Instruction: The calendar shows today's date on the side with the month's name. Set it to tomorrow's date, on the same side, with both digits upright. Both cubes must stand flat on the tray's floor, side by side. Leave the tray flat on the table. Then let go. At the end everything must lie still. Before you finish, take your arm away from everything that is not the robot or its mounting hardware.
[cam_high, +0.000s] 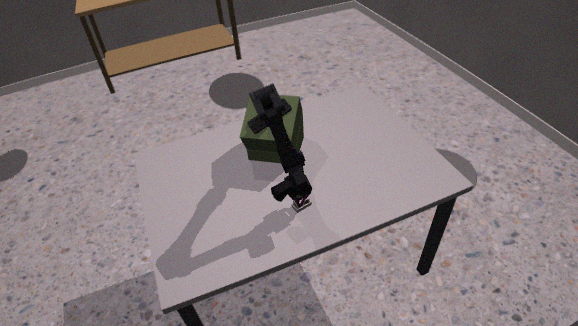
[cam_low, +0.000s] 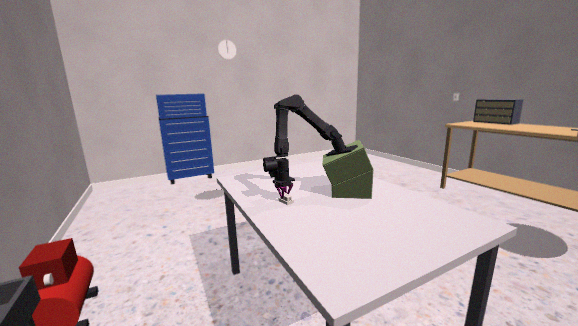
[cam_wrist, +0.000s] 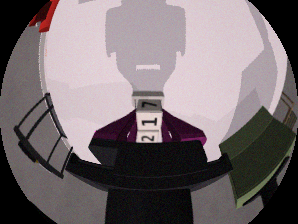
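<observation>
Right now my hand is right at the white cube. The rest, counted from my hand: calendar tray: 20 mm to the left, 20 mm below.
</observation>
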